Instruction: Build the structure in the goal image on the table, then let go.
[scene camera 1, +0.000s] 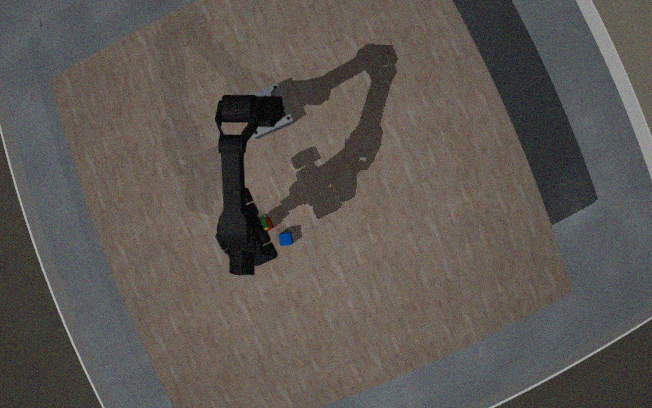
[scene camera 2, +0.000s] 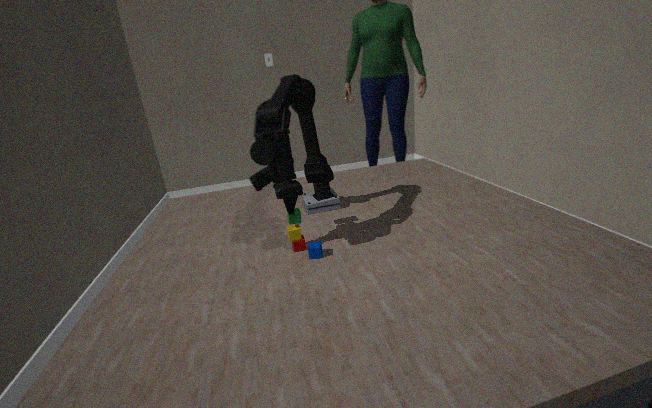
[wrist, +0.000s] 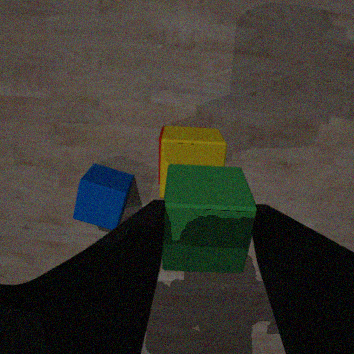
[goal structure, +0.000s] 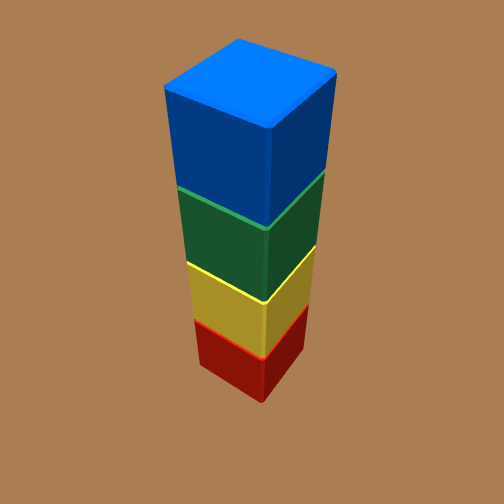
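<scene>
My gripper (scene camera 2: 294, 214) (wrist: 208, 213) is shut on a green cube (scene camera 1: 263, 222) (scene camera 2: 294, 216) (wrist: 207, 217) and holds it above the yellow cube, with a gap between them in the scene camera 2 view. The yellow cube (scene camera 2: 294, 233) (wrist: 194, 150) sits on top of a red cube (scene camera 1: 269, 223) (scene camera 2: 299, 244) (wrist: 160, 155), shifted a little to one side of it. A blue cube (scene camera 1: 285, 238) (scene camera 2: 315, 250) (wrist: 101, 197) stands apart on the table beside this stack. In the wrist view the green cube hides part of the yellow one, and most of the red cube is hidden.
The arm's grey base plate (scene camera 1: 275, 127) (scene camera 2: 321, 205) is fixed on the wood-patterned table (scene camera 1: 400, 280) (scene camera 2: 350, 320), behind the cubes in the scene camera 2 view. The arm's shadow falls over the table near the cubes. A person in a green top (scene camera 2: 384, 45) stands at the back.
</scene>
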